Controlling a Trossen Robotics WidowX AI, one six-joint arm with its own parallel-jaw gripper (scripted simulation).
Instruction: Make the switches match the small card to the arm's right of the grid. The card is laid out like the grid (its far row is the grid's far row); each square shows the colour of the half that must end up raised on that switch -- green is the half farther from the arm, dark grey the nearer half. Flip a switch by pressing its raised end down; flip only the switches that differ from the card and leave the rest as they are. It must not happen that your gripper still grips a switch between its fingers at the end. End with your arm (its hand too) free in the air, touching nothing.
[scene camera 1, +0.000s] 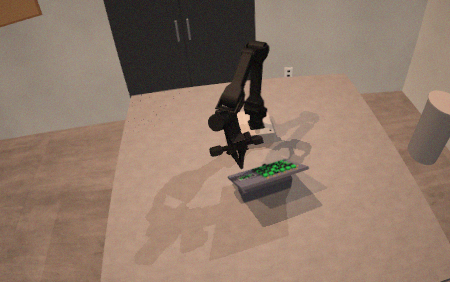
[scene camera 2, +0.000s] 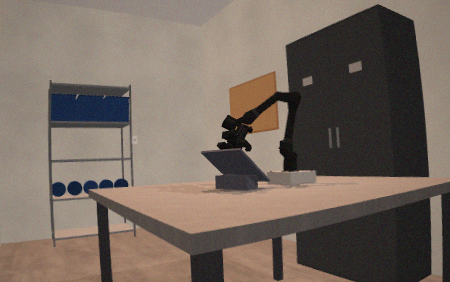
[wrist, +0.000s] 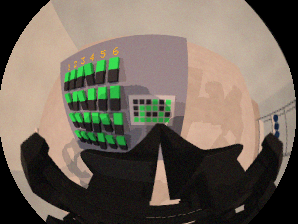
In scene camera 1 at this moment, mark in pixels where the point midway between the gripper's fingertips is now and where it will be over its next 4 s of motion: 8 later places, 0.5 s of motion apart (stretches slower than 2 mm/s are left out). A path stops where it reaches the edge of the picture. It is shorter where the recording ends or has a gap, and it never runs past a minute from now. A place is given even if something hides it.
My gripper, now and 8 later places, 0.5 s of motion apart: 241, 168; 247, 160; 260, 160; 262, 166; 263, 170; 263, 171; 263, 172; 263, 172; 263, 173
